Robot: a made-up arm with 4 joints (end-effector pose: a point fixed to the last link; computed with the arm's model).
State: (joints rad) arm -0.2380 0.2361 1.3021 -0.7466
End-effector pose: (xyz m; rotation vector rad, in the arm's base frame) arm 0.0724 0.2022 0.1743 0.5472 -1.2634 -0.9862
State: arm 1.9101 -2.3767 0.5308 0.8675
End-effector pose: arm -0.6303 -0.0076 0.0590 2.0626 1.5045 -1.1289
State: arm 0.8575 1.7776 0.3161 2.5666
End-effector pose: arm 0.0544 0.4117 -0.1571 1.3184 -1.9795 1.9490
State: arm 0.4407 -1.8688 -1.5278 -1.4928
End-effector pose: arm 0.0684 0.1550 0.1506 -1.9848 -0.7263 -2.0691
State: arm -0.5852 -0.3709 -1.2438 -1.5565
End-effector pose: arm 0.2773 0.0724 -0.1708 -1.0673 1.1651 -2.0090
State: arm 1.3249 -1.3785 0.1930 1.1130
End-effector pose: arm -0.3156 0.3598 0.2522 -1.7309 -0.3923 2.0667
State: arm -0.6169 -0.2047 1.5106 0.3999
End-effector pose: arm 0.1012 0.1739 0.2334 -0.8748 -1.2331 -0.0194
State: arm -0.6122 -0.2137 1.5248 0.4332
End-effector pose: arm 0.0981 0.1759 0.2359 -0.9046 -1.2289 0.0201
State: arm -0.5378 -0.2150 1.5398 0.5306
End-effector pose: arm 0.0799 0.1802 0.2419 -0.9275 -1.2327 0.1598
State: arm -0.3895 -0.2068 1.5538 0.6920
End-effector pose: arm 0.0468 0.1834 0.2517 -0.9437 -1.2520 0.3989
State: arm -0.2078 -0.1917 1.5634 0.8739
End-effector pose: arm 0.0092 0.1809 0.2630 -0.9542 -1.2885 0.6706
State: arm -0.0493 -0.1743 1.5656 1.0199
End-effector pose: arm -0.0202 0.1738 0.2720 -0.9545 -1.3308 0.8911
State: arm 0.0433 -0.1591 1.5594 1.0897
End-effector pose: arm -0.0345 0.1670 0.2757 -0.9376 -1.3597 1.0044
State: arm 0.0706 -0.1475 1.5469 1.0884
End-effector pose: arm -0.0357 0.1635 0.2744 -0.9053 -1.3685 1.0188
